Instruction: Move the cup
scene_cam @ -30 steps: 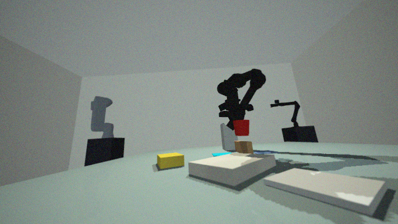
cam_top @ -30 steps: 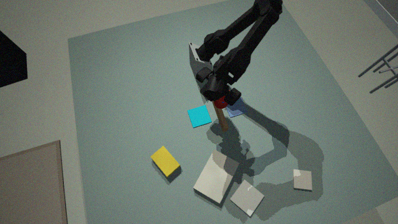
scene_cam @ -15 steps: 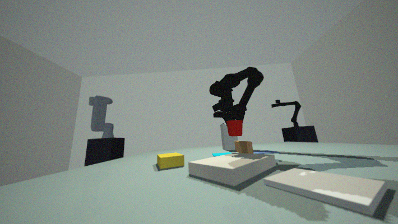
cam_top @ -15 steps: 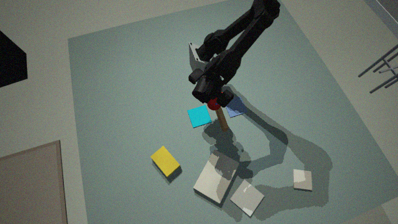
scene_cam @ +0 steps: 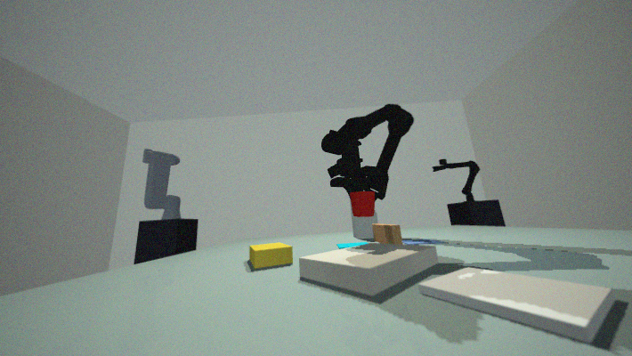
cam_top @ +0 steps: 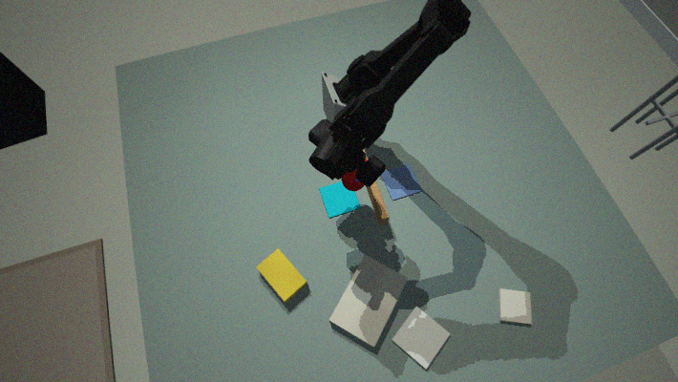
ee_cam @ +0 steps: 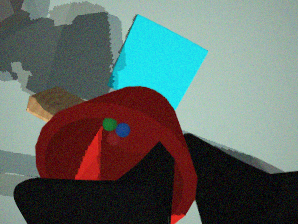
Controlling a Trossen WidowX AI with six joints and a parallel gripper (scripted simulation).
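Now: the green marble 40 mm ahead of my gripper tip, 20 mm to the left of it and 20 mm below it. Also, from my gripper tip: blue marble 30 mm ahead, 20 mm to the left, 20 mm below; tan wooden bar 100 mm below, 70 mm to the left, 40 mm ahead; red cup 30 mm ahead, 10 mm to the left.
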